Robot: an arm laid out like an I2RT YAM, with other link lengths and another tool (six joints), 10 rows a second.
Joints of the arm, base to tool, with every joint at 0 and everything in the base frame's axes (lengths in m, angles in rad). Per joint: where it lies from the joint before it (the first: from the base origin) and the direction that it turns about. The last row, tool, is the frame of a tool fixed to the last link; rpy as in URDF.
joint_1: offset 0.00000 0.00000 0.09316 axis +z
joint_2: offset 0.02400 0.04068 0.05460 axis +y
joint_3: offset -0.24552 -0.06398 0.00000 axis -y
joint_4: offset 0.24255 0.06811 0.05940 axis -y
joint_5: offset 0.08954 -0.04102 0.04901 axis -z
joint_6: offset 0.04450 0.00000 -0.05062 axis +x
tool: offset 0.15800 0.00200 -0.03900 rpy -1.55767 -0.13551 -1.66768
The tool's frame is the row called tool.
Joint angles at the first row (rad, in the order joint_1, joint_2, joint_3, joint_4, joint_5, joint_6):
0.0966 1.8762 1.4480 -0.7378 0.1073 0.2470
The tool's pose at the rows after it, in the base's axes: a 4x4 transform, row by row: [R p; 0 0 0 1], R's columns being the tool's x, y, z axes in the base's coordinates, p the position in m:
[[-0.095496 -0.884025 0.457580 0.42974], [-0.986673 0.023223 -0.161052 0.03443], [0.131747 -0.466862 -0.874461 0.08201], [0 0 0 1]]
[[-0.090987 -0.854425 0.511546 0.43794], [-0.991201 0.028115 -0.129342 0.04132], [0.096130 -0.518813 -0.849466 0.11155], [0 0 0 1]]
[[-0.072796 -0.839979 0.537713 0.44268], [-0.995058 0.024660 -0.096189 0.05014], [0.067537 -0.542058 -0.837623 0.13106], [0 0 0 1]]
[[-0.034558 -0.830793 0.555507 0.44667], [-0.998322 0.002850 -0.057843 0.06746], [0.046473 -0.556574 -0.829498 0.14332], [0 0 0 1]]
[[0.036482 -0.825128 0.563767 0.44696], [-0.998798 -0.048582 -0.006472 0.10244], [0.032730 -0.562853 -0.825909 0.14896], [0 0 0 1]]
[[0.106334 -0.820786 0.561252 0.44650], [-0.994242 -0.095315 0.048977 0.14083], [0.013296 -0.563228 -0.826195 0.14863], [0 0 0 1]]
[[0.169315 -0.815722 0.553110 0.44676], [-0.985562 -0.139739 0.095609 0.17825], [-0.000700 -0.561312 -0.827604 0.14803], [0 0 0 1]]
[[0.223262 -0.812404 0.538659 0.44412], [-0.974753 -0.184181 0.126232 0.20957], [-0.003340 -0.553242 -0.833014 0.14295], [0 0 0 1]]
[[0.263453 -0.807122 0.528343 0.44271], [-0.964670 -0.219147 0.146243 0.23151], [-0.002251 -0.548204 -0.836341 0.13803], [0 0 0 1]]
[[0.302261 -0.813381 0.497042 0.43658], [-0.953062 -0.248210 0.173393 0.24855], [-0.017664 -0.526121 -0.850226 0.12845], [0 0 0 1]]
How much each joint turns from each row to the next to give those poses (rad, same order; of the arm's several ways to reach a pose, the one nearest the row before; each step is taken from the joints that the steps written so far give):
0.0000 -0.0613 0.0199 -0.0092 0.0032 -0.0016
0.0016 -0.0415 0.0414 -0.0199 -0.0261 0.0031
0.0061 -0.0108 0.0506 -0.0306 -0.0276 0.0000
0.0275 0.0060 0.0460 -0.0200 -0.0214 0.0000
0.0704 0.0199 0.0414 -0.0123 -0.0108 0.0061
0.0737 0.0368 0.0415 -0.0016 -0.0138 0.0138
0.0706 0.0551 0.0673 -0.0122 -0.0077 0.0138
0.0613 0.0537 0.0554 -0.0108 0.0000 0.0077
0.0415 0.0445 0.0445 -0.0061 0.0000 0.0000
0.0262 0.0385 0.0261 -0.0108 -0.0246 -0.0015

